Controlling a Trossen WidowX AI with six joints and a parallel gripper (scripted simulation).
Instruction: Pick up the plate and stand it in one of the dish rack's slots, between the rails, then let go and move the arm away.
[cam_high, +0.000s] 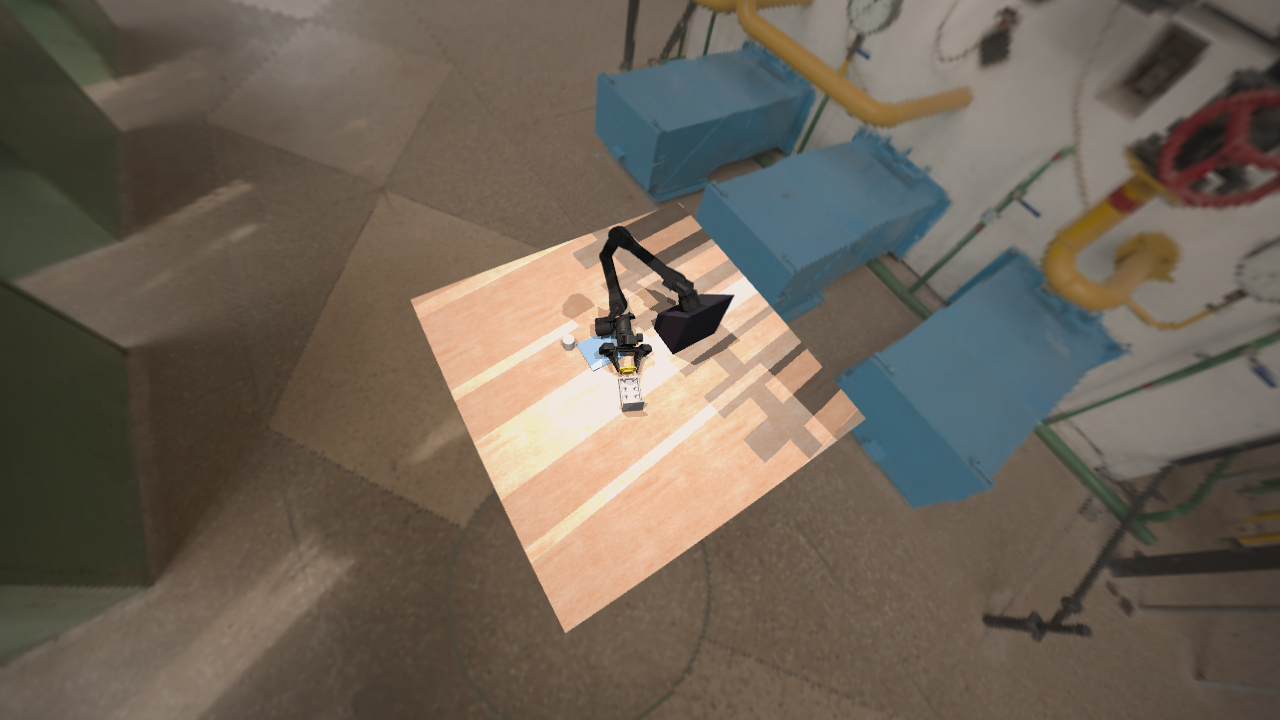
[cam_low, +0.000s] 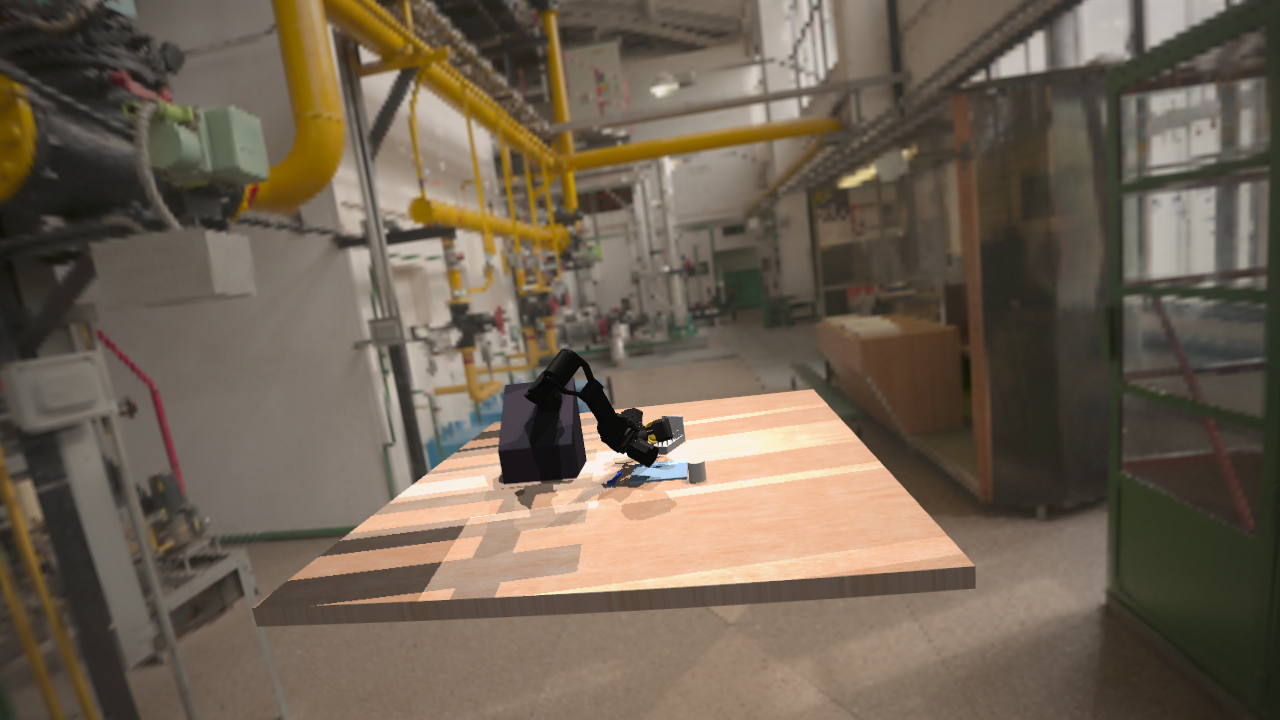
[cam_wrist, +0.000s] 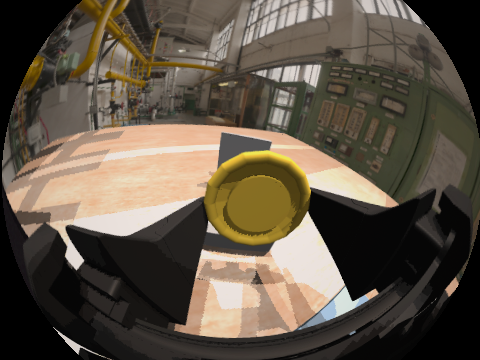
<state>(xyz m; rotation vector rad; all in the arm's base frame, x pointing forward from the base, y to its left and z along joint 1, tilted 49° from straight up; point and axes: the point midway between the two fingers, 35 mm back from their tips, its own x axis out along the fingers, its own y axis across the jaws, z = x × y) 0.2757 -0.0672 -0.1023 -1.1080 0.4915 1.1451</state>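
The grey dish rack lies 60 mm to the left of my gripper tip, 40 mm below it and 20 mm ahead of it. Round my gripper tip: small blue spoon 190 mm to the right, 100 mm behind, 60 mm below; then small yellow plate 10 mm to the right; then blue mat 150 mm to the right, 60 mm below, 20 mm ahead.
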